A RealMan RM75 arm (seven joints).
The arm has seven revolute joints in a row. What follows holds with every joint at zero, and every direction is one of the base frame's.
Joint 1 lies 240.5 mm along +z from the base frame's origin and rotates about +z.
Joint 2 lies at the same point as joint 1 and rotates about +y.
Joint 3 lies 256 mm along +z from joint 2 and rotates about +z.
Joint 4 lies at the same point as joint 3 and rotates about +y.
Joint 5 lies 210 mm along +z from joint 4 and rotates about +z.
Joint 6 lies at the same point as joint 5 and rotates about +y.
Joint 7 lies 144 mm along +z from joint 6 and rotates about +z.
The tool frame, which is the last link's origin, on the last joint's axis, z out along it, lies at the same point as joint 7; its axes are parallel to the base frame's.
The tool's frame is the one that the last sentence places.
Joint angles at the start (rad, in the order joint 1, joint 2, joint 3, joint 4, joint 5, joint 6, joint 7): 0.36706, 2.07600, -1.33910, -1.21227, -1.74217, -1.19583, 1.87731
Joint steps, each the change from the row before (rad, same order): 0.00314, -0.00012, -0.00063, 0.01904, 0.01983, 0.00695, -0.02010; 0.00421, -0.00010, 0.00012, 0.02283, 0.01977, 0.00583, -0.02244; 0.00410, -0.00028, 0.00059, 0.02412, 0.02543, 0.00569, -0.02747; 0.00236, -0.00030, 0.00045, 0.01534, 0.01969, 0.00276, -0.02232; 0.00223, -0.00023, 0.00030, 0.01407, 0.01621, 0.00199, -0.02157; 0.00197, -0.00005, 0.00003, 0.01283, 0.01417, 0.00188, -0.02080; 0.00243, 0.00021, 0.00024, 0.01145, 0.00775, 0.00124, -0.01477; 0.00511, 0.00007, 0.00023, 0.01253, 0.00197, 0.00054, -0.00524; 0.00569, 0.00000, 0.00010, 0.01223, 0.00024, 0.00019, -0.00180; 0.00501, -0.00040, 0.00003, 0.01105, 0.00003, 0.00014, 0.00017
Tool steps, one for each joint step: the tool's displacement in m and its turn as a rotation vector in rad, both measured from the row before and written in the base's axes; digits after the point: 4 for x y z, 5 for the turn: 0.0009, 0.0009, -0.0014, 0.00386, 0.01186, 0.00202; 0.0014, 0.0009, -0.0018, 0.00268, 0.01113, 0.00148; 0.0012, 0.0009, -0.0014, 0.00514, 0.01454, 0.00380; 0.0005, 0.0005, -0.0007, 0.00514, 0.01062, 0.00615; 0.0006, 0.0004, -0.0007, 0.00470, 0.00742, 0.00669; 0.0006, 0.0003, -0.0008, 0.00472, 0.00567, 0.00687; 0.0008, 0.0003, -0.0011, 0.00197, 0.00209, 0.00383; 0.0008, 0.0005, -0.0016, -0.00361, 0.00029, -0.00171; 0.0007, 0.0005, -0.0016, -0.00542, -0.00010, -0.00339; 0.0008, 0.0004, -0.0014, -0.00554, 0.00004, -0.00463
